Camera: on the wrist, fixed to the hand. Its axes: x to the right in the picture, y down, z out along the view.
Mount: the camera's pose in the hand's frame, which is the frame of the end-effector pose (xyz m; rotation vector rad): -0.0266 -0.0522 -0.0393 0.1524 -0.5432 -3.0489
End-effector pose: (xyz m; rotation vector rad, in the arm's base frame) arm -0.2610 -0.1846 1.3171 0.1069 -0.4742 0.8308
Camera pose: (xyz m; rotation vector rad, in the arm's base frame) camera -0.2239 -0.2273 1.2750 0.8699 -0.2304 -2.2108
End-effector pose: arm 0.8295 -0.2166 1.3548 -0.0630 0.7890 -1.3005
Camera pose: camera 0.7630 -0.1943 1.3626 1.0147 0.4268 1.7805
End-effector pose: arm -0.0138 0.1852 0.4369 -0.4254 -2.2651 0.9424
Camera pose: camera 0.0296 0.1558 0.4841 2.5567 -0.5964 -0.6559
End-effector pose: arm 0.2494 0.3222 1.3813 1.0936 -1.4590 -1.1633
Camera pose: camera 0.2967 0.3346 1.3305 -1.2475 -0.7491 1.2156
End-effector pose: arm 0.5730 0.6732 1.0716 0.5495 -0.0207 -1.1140
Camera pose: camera 0.5280 0.6951 1.0219 0.0882 -0.2041 2.0575
